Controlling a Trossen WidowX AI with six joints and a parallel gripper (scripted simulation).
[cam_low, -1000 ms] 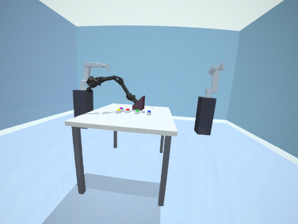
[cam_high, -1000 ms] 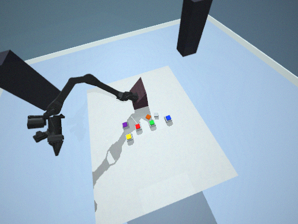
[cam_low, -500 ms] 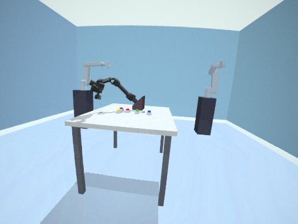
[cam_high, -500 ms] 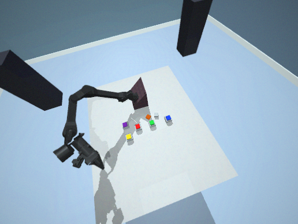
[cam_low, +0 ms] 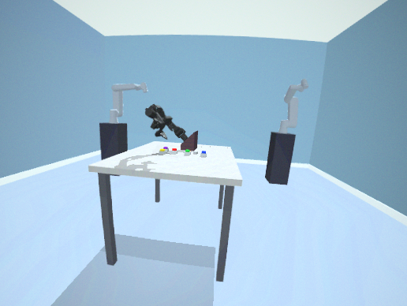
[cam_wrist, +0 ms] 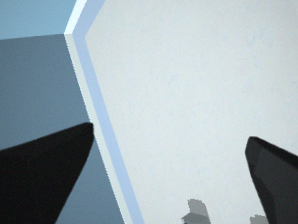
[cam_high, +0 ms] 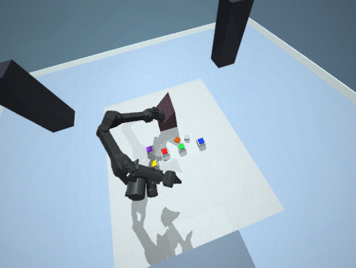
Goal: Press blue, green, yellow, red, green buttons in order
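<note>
Right now my gripper tip is 230 mm to the right of the blue button, 210 mm past it and 140 mm above it. Round my gripper tip: red button: 230 mm behind, 140 mm below, 20 mm to the right; yellow button: 170 mm behind, 140 mm below, 100 mm to the right; green button: 220 mm behind, 140 mm below, 100 mm to the left.
</note>
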